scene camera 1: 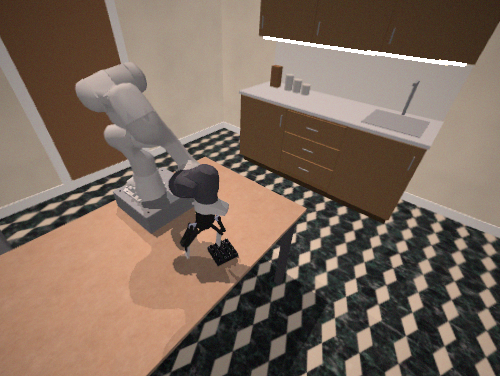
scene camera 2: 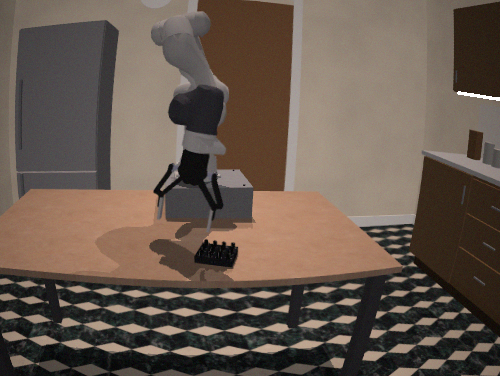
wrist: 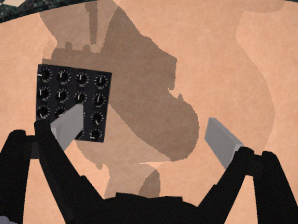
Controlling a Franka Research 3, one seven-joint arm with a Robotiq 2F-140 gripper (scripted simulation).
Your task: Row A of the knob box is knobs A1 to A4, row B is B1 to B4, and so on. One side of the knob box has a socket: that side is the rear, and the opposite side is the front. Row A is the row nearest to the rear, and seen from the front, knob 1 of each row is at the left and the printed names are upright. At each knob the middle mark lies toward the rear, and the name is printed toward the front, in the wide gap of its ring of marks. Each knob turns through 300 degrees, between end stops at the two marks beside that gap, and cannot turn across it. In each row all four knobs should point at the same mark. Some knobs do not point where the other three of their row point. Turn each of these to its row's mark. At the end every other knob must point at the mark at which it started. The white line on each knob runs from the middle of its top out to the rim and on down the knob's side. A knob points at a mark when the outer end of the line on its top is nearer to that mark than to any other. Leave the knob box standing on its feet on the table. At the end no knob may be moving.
Path:
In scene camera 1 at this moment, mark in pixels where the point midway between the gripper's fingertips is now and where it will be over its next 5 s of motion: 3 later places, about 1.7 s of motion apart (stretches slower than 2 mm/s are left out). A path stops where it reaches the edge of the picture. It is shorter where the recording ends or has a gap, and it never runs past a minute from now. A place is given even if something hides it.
The gripper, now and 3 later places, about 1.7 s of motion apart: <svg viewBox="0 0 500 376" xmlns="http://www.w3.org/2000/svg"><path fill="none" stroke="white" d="M203 250L219 237L215 229L234 243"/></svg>

